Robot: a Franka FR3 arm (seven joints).
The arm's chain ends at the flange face. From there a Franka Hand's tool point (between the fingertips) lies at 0.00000 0.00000 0.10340 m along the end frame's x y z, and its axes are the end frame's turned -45 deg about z.
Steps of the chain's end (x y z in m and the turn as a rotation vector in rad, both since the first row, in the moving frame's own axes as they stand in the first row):
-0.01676, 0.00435, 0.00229, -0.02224, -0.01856, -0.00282
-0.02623, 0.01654, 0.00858, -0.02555, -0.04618, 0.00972
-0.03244, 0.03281, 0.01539, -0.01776, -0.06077, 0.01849
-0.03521, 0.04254, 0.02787, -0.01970, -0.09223, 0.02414
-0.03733, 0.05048, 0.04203, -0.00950, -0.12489, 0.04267
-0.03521, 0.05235, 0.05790, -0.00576, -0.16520, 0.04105
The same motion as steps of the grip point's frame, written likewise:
-0.01791, -0.00850, 0.00225, -0.00260, -0.02885, -0.00282
-0.03548, -0.00838, 0.00844, 0.01459, -0.05072, 0.00972
-0.05185, -0.00293, 0.01518, 0.03041, -0.05553, 0.01849
-0.06308, -0.00021, 0.02741, 0.05129, -0.07915, 0.02414
-0.07171, 0.00068, 0.04122, 0.08159, -0.09503, 0.04267
-0.07411, 0.00026, 0.05649, 0.11274, -0.12089, 0.04105

